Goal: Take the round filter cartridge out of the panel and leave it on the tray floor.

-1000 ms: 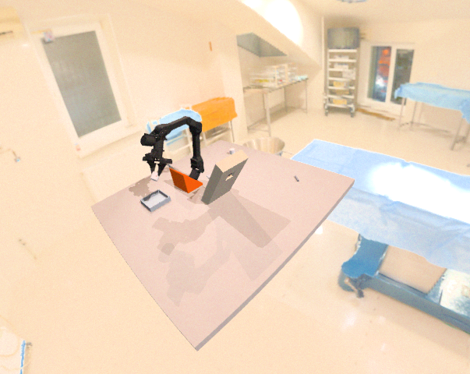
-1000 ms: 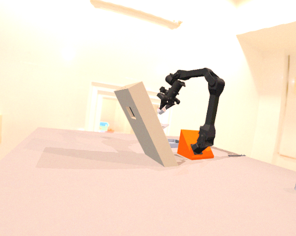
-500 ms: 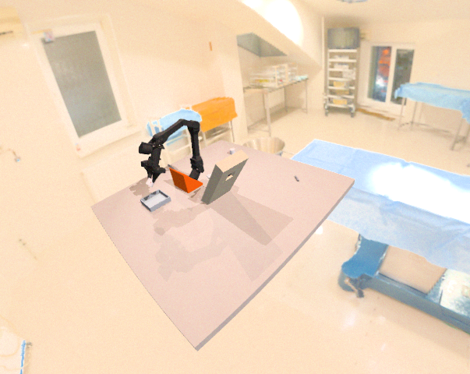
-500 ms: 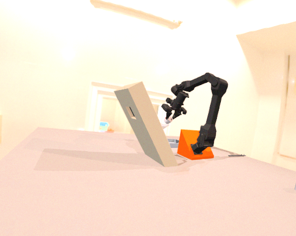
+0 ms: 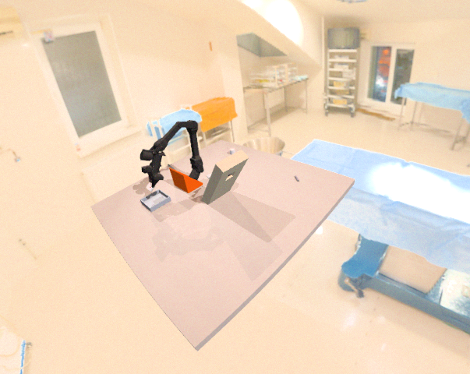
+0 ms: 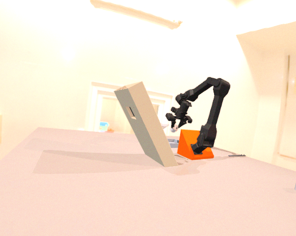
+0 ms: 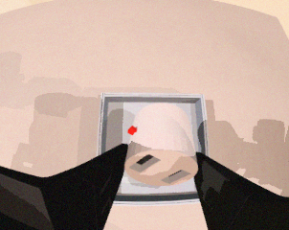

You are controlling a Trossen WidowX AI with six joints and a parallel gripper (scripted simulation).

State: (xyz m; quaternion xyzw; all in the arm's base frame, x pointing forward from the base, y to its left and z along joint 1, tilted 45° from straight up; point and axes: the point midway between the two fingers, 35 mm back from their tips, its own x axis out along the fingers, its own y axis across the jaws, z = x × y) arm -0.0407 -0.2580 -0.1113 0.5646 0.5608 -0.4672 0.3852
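My gripper tip is right at the white filter cartridge. The rest, counted from my gripper tip: service panel (360 mm ahead, 280 mm to the left, 30 mm above); blue-grey tray (10 mm to the right, 110 mm below); dark item (570 mm ahead, 720 mm to the left, 120 mm below).
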